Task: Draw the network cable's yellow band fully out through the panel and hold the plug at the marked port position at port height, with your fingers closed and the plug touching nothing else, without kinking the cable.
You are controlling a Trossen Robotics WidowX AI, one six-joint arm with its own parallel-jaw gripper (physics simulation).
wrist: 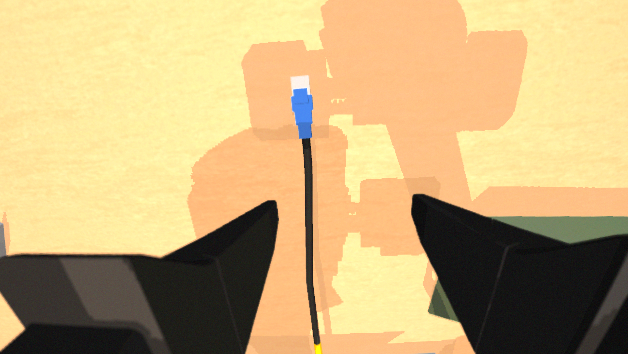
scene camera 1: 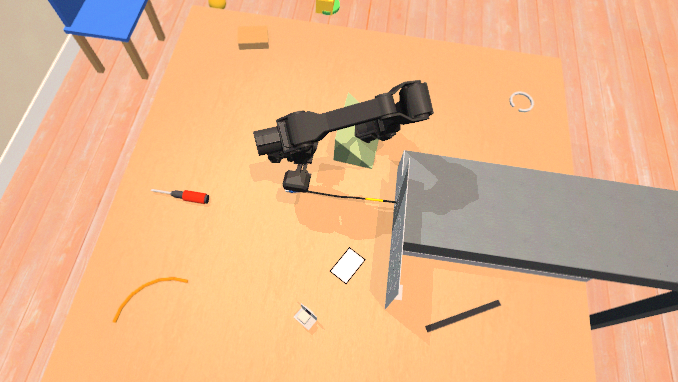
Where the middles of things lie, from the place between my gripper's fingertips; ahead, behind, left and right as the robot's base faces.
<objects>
My gripper is now 80 mm above the blue plug (wrist: 302,102), 30 mm to the left of it and 20 mm short of it. The rest, counted from my hand: grey panel (scene camera 1: 401,210) (250 mm to the left, 200 mm ahead, 10 mm above).
</objects>
